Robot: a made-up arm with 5 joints.
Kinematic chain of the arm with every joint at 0, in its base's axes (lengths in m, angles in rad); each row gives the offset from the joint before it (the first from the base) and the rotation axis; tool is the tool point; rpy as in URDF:
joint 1: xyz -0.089 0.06 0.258 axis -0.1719 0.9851 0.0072
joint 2: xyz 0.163 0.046 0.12 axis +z
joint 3: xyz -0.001 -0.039 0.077 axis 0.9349 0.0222 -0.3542
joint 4: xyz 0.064 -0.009 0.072 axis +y
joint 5: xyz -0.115 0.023 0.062 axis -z
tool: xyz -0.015 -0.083 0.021 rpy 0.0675 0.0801 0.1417
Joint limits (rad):
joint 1: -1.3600..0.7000
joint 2: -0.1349..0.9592
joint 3: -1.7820..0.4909
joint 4: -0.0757..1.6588
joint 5: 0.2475..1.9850
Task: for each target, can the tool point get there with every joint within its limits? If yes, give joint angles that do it. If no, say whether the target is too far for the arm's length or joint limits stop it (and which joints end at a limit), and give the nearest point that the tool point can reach.
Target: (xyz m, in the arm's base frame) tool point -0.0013 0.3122 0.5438
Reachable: yes | joints 0.0607 0.0743 -1.1873 0.8525 1.6218
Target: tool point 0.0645 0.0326 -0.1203
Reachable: no: joint limits stop it (at a limit: joint 1, joint 2, joint 3, joint 4, joint 5) | nearest point 0.0991 0.3342 0.1459 | short by 0.404 m
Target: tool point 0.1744 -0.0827 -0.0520
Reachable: no: joint limits stop it (at a limit: joint 1, joint 2, joint 3, joint 4, joint 5) | nearest point 0.2773 -0.0356 0.3638 | short by 0.431 m
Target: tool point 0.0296 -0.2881 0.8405
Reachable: no: too far | nearest point -0.0059 -0.1430 0.7386 | short by 0.181 m
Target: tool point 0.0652 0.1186 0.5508
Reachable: yes | joints 0.5013 0.7958 -1.0410 0.3611 1.2305
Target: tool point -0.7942 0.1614 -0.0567
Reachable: no: too far | nearest point -0.4296 0.1229 0.3136 | short by 0.521 m
